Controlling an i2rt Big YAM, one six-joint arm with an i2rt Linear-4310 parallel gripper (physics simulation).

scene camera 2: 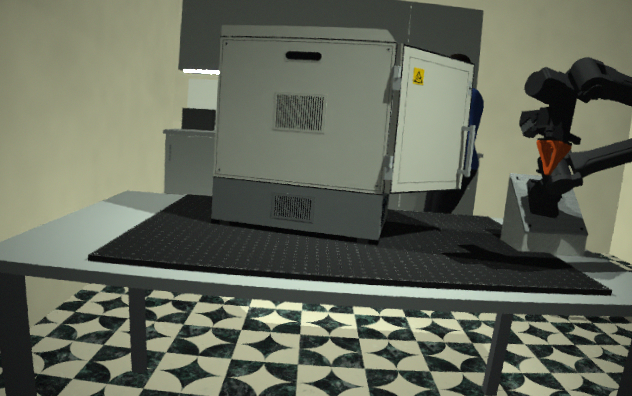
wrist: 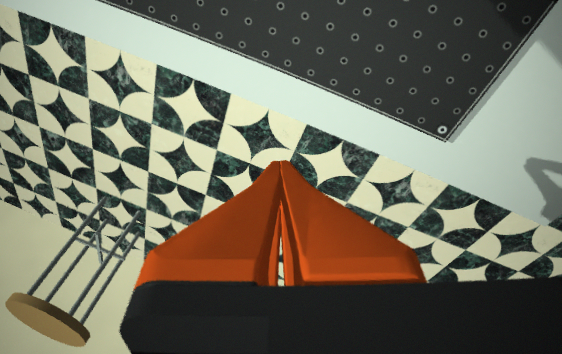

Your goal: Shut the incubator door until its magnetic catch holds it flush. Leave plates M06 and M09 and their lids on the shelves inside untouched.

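Where they show: gripper, fingertip midpoint: (scene camera 2: 547,174) (wrist: 280,175); arm's base, link origin: (scene camera 2: 541,199).
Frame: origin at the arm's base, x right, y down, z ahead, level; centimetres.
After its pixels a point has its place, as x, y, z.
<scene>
The grey incubator (scene camera 2: 345,155) {-14.6, -8.9, 59.8} stands on the black perforated board, its side wall facing scene camera 2. Its white door (scene camera 2: 430,130) {-7.9, -17.1, 37.4} stands open, swung out to the right on its hinges, with a yellow warning sticker near the top. The door's bar handle (scene camera 2: 467,151) {-0.6, -12.1, 24.7} is at its free edge. My gripper (scene camera 2: 549,173) {-32.6, -10.0, 14.3} (wrist: 280,175) {-32.6, -10.0, 14.3} has orange fingers, which are shut with nothing between them. It points down, to the right of the door and apart from it. The inside of the incubator, plates M06 and M09 and their lids are hidden.
The black board (scene camera 2: 300,257) {-32.9, 13.6, 68.1} (wrist: 350,45) {-35.4, 13.6, 11.7} lies on the pale table (scene camera 2: 55,240) {-36.1, 14.9, 127.7} (wrist: 240,62) {-42.8, 14.9, 21.1}. The arm's slanted metal base (scene camera 2: 542,240) {-7.8, 10.7, 1.2} stands at the right. A person in blue (scene camera 2: 477,107) is partly hidden behind the door. A round-topped stool (wrist: 47,320) shows in the wrist view.
</scene>
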